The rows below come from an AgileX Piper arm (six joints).
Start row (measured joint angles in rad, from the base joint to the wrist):
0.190 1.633 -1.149 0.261 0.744 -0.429
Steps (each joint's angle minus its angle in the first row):
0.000 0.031 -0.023 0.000 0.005 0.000
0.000 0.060 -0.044 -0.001 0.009 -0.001
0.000 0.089 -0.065 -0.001 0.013 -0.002
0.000 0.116 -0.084 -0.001 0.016 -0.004
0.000 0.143 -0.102 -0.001 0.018 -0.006
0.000 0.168 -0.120 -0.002 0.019 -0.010
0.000 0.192 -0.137 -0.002 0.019 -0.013
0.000 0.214 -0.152 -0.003 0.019 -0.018
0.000 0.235 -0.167 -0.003 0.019 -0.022
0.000 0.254 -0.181 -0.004 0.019 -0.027
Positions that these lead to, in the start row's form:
0.190 1.664 -1.172 0.261 0.749 -0.429
0.190 1.693 -1.193 0.260 0.753 -0.430
0.190 1.722 -1.214 0.260 0.757 -0.431
0.190 1.749 -1.233 0.260 0.760 -0.433
0.190 1.776 -1.251 0.260 0.762 -0.435
0.190 1.801 -1.269 0.259 0.763 -0.439
0.190 1.825 -1.286 0.259 0.763 -0.442
0.190 1.847 -1.301 0.258 0.763 -0.447
0.190 1.868 -1.316 0.258 0.763 -0.451
0.190 1.887 -1.330 0.257 0.763 -0.456

